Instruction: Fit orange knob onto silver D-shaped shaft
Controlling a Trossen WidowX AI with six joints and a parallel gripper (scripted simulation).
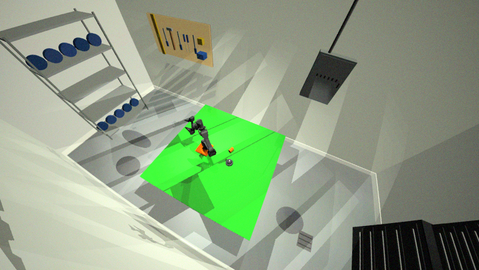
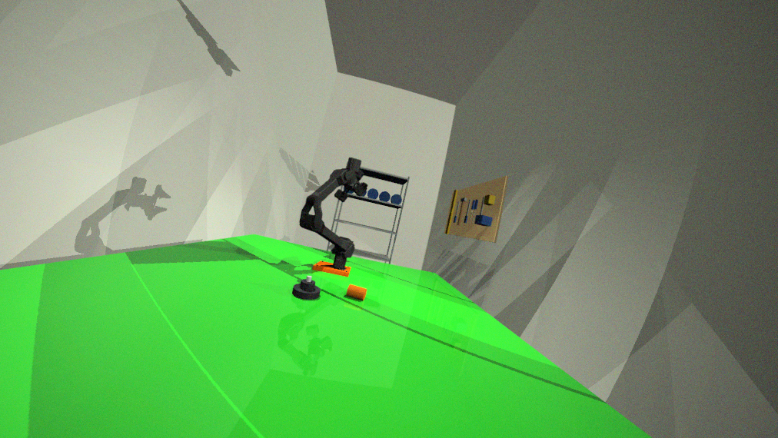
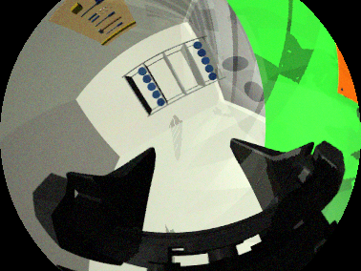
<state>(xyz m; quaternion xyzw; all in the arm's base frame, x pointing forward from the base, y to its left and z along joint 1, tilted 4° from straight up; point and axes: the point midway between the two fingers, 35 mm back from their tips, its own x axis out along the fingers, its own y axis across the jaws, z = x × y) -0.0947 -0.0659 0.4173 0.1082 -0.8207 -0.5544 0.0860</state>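
Right now my gripper tip is 43 cm short of the orange knob, 23 cm to the right of it and 40 cm above it. Round my gripper tip: dark round pedestal 50 cm ahead, 7 cm to the left, 39 cm below.
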